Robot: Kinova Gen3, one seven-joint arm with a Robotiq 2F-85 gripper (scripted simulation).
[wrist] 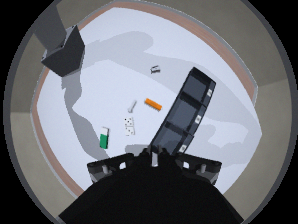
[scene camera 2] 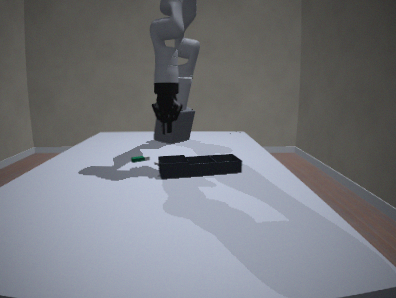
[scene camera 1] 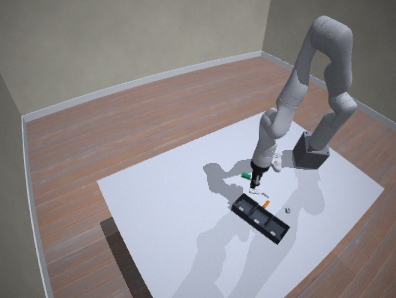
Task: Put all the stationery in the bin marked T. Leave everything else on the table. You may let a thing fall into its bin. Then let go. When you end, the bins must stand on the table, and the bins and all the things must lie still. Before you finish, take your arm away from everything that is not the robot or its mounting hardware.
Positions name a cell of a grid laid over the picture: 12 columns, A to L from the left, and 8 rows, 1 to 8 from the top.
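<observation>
There is a long black bin, and I see it in the wrist view (H4). The long black bin is visible to me in scene camera 2 (F5) too, and also in scene camera 1 (H6).
</observation>
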